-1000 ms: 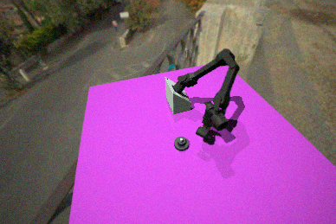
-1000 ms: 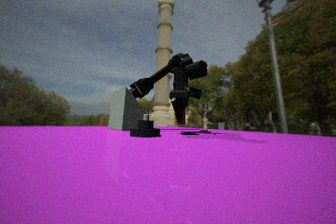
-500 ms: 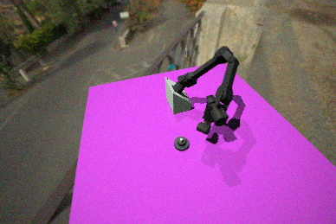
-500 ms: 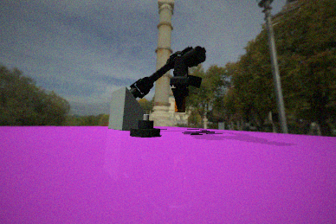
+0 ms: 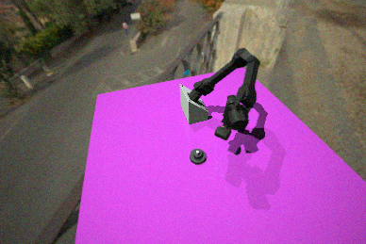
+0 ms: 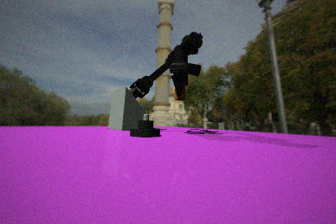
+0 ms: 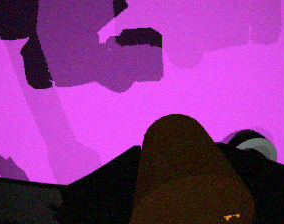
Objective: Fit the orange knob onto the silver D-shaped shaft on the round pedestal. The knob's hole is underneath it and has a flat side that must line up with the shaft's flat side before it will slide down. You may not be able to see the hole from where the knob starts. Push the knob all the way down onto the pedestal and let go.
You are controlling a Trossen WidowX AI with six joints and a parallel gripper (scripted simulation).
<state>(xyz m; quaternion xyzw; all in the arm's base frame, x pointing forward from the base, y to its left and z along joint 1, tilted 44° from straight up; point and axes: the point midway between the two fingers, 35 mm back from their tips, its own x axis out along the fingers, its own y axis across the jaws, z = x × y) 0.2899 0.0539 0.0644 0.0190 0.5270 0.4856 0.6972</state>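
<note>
Right now my gripper tip is 10 mm short of the pedestal, 150 mm to the left of it and 100 mm above it. The rest, counted from my gripper tip: orange knob (40 mm above).
</note>
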